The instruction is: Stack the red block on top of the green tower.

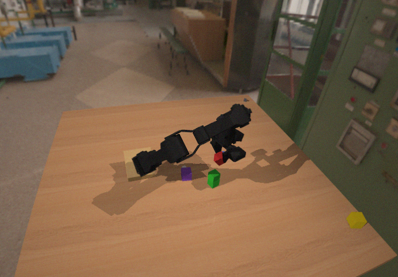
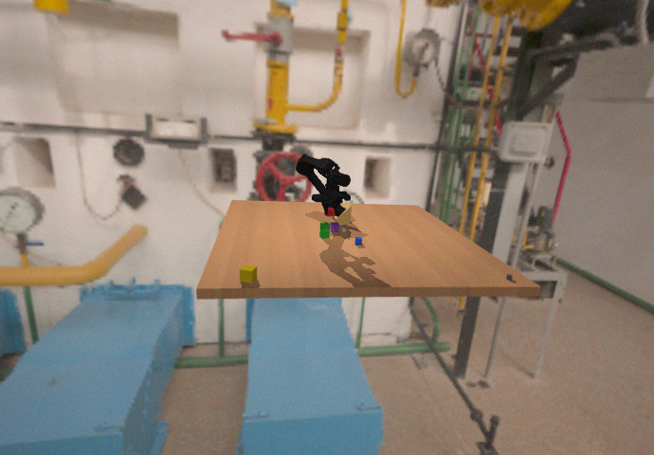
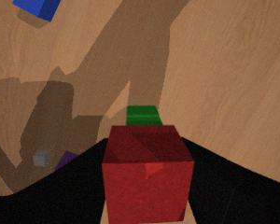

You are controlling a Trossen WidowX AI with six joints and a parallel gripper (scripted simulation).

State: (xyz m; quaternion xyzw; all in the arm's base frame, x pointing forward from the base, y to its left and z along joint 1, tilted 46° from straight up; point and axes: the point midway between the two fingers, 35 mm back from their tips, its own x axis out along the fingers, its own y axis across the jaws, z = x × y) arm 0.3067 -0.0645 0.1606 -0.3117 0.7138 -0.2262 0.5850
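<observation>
Right now the green block is 70 mm below my gripper tip, 30 mm behind it and 10 mm to the right of it. Also, from my gripper tip: blue block (120 mm to the left, 110 mm below, 90 mm ahead); then red block (10 mm behind, 10 mm above); then purple block (120 mm behind, 110 mm below, 70 mm to the left).
</observation>
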